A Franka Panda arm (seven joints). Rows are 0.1 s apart.
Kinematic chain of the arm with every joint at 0, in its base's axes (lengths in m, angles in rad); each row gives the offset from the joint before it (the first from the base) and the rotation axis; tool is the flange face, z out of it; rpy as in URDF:
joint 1: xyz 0 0 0.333 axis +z
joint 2: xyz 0 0 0 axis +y
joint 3: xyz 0 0 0.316 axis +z
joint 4: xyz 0.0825 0 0 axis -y
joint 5: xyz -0.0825 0 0.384 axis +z
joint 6: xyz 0 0 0 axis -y
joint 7: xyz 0.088 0 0 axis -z
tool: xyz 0 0 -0.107 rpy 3.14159 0 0
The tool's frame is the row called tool.
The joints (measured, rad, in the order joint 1, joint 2, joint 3, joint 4, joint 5, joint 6, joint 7), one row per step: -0.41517, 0.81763, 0.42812, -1.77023, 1.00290, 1.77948, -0.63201; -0.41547, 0.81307, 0.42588, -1.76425, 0.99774, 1.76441, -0.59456; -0.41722, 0.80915, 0.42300, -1.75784, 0.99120, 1.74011, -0.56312; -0.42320, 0.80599, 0.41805, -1.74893, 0.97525, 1.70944, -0.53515; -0.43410, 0.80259, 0.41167, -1.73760, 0.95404, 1.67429, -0.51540; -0.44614, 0.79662, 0.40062, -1.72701, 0.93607, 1.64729, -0.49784
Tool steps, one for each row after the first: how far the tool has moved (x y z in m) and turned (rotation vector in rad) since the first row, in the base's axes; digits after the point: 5 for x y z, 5 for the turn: 0.00132, -0.00137, 0.00433, -0.00409, 0.03009, 0.00243; 0.00180, -0.00323, 0.00884, -0.00184, 0.05731, 0.01119; 0.00201, -0.00883, 0.01312, -0.00223, 0.08067, 0.02571; 0.00238, -0.01839, 0.01790, -0.00317, 0.09523, 0.04215; 0.00348, -0.03183, 0.02247, -0.01166, 0.10625, 0.04678
